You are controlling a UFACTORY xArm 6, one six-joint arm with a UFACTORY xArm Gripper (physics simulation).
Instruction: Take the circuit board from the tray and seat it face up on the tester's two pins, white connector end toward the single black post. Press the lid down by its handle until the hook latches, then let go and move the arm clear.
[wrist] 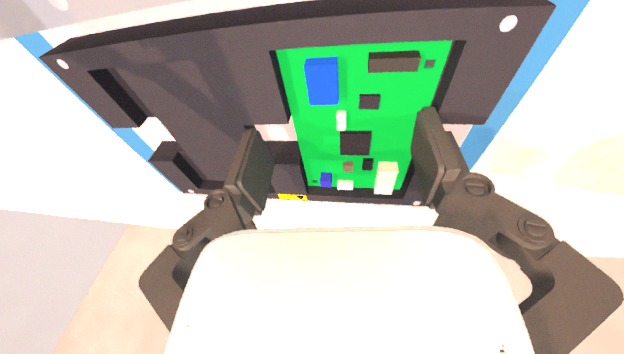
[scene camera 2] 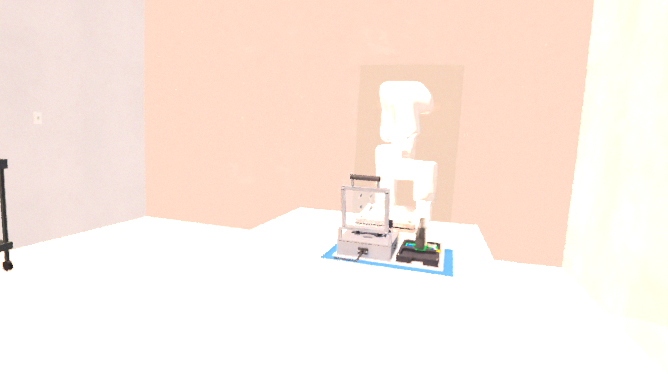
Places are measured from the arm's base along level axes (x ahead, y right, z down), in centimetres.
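Pixels of known places: gripper, fingertip midpoint: (wrist: 335, 137) (scene camera 2: 419, 246).
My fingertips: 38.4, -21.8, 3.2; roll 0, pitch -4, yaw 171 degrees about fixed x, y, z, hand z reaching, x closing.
Note:
Ahead of a thing's pixels: the offset from my fingertips to its top centre, as dx, dy, dz. "*": to the spot under its first point. Level surfaces: height alone.
A green circuit board @(-1.2, -0.4, -0.3) (wrist: 320, 145) lies face up in a black tray (wrist: 500, 75) (scene camera 2: 418, 257). Its white connector @(-3.6, -3.9, -0.3) (wrist: 386, 177) is at the end nearer the gripper's body in the wrist view, and a blue block is at the far end. My gripper (wrist: 335, 137) (scene camera 2: 421, 247) is open, pointing down at the tray, with its fingers either side of the board; how deep the tips reach is hard to tell. The grey tester @(* +16.6, +14.5, -2.0) (scene camera 2: 366, 246) stands left of the tray in the scene view, with its lid frame upright and the dark handle @(+20.6, +15.2, -25.1) (scene camera 2: 365, 178) on top. The pins, post and hook cannot be made out.
Tester and tray stand on a blue-edged mat @(dz +2.3) (scene camera 2: 448, 262). A short cable lies in front of the tester. The arm's white base is behind the tester. The tray's second bay, left of the board in the wrist view, holds no board. A yellow label @(+3.4, -6.8, -0.3) (wrist: 292, 197) is on the tray.

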